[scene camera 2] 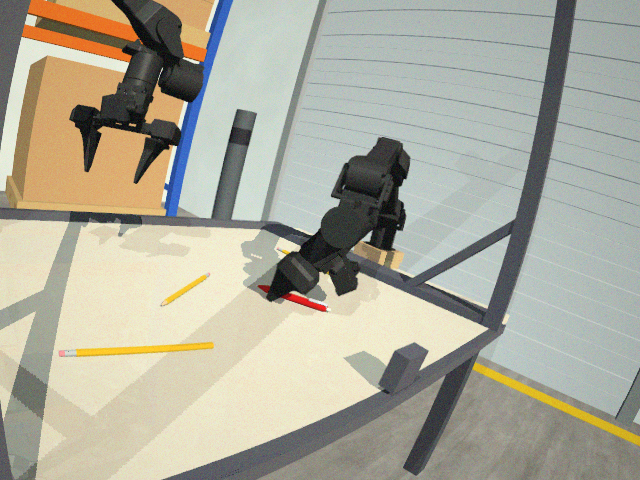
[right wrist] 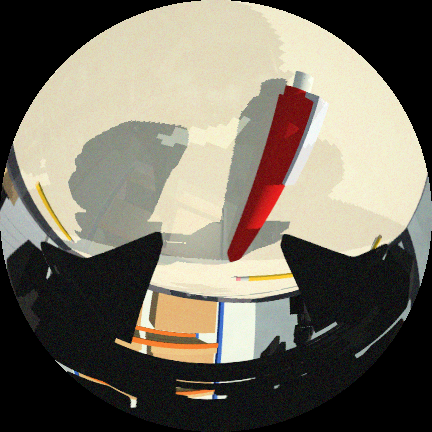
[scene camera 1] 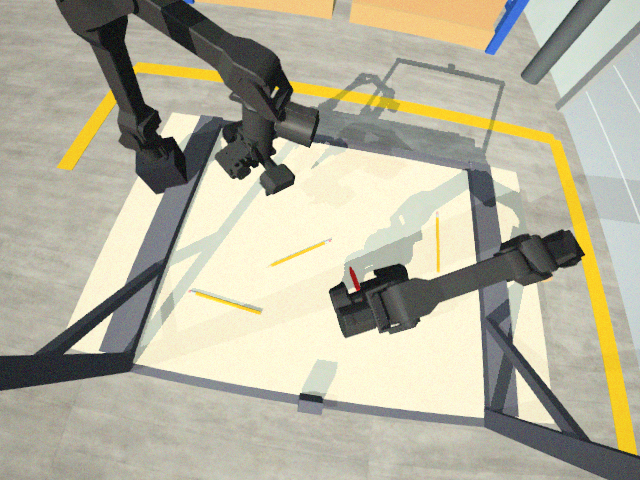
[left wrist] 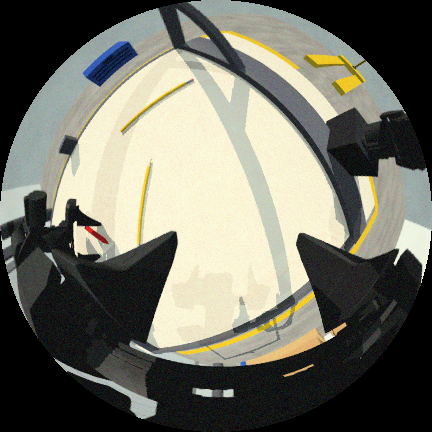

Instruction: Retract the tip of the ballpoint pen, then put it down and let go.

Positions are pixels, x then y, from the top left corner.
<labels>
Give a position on a dark metal frame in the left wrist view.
299,111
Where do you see a dark metal frame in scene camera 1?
125,328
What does my left gripper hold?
Nothing.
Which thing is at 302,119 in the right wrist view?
A red ballpoint pen.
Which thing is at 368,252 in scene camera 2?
A tan block.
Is my left gripper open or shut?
Open.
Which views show my right gripper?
Scene camera 2, the right wrist view, scene camera 1 and the left wrist view: all of them.
</labels>
